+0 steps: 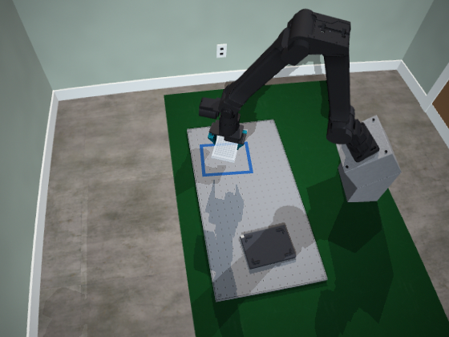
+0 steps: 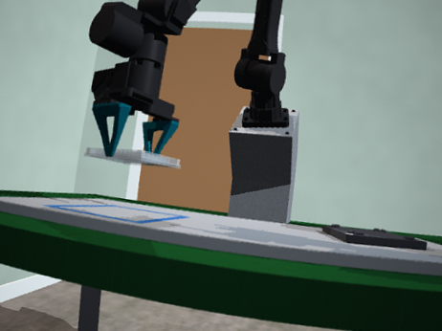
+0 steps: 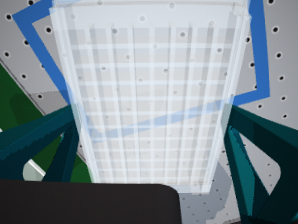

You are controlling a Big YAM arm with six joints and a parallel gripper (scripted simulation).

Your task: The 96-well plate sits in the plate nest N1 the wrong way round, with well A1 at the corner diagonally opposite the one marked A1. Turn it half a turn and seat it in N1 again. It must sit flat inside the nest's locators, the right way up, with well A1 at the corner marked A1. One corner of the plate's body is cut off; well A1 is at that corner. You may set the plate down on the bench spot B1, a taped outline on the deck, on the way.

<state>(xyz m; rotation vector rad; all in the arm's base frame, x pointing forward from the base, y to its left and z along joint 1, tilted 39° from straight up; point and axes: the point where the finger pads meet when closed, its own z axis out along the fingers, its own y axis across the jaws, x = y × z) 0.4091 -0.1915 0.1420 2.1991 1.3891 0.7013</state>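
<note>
The 96-well plate is 10 mm below my hand. From my hand the other things lie so: plate nest N1: 50 mm behind, 390 mm to the left, 80 mm below; then A1 label: 30 mm ahead, 330 mm to the left, 80 mm below.
</note>
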